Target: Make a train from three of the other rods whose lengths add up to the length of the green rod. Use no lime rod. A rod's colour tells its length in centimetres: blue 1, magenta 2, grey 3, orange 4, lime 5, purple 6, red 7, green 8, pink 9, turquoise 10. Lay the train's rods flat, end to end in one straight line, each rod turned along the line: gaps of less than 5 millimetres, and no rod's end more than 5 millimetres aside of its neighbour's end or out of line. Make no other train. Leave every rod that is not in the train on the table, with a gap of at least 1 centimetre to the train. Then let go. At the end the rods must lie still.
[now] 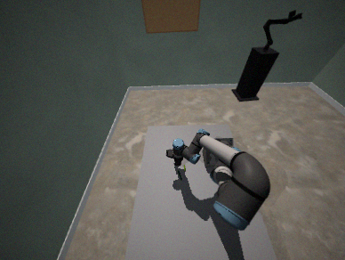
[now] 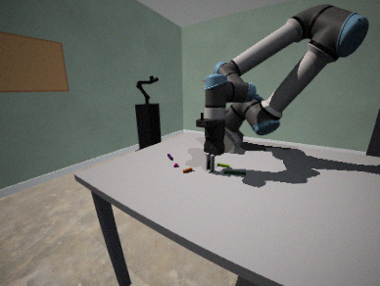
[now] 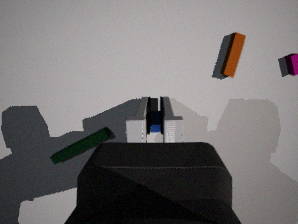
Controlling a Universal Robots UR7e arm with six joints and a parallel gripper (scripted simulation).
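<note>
Right now the purple rod is 70 mm behind my hand, 230 mm to the right of it and 20 mm below it. Round my hand: lime rod 70 mm behind, 40 mm to the left, 20 mm below; green rod 20 mm behind, 90 mm to the left, 20 mm below; orange rod 30 mm ahead, 80 mm to the right, 20 mm below.
</note>
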